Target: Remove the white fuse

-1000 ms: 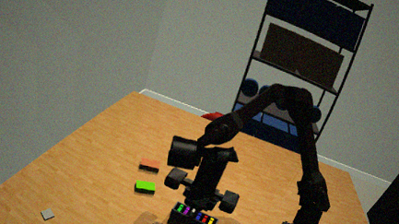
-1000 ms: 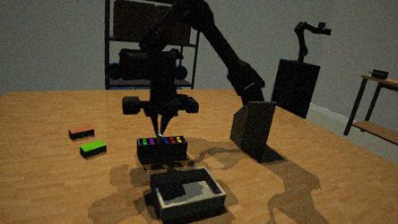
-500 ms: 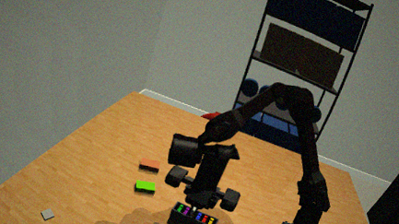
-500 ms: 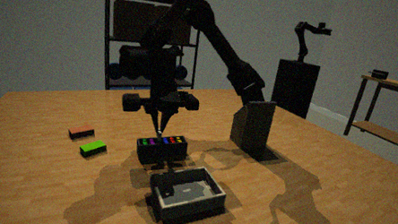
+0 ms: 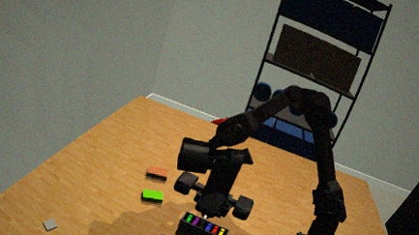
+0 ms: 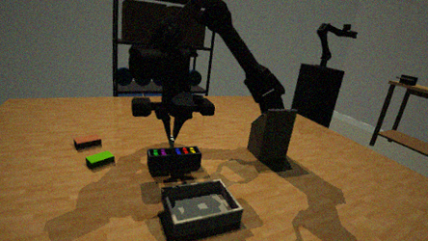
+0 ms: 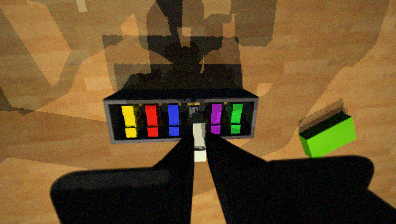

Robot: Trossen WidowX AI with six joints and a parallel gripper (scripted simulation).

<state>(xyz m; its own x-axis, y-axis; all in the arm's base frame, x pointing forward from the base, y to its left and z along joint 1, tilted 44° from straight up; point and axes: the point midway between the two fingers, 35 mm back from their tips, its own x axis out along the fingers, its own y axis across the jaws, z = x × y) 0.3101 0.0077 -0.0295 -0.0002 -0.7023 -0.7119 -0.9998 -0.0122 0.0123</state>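
My gripper tip is 50 mm above the blue fuse and 20 mm past it. The rest, counted from my gripper tip: grey tray 180 mm to the left, 70 mm below, 30 mm behind; then purple fuse 50 mm below, 20 mm ahead; then white fuse 10 mm below.
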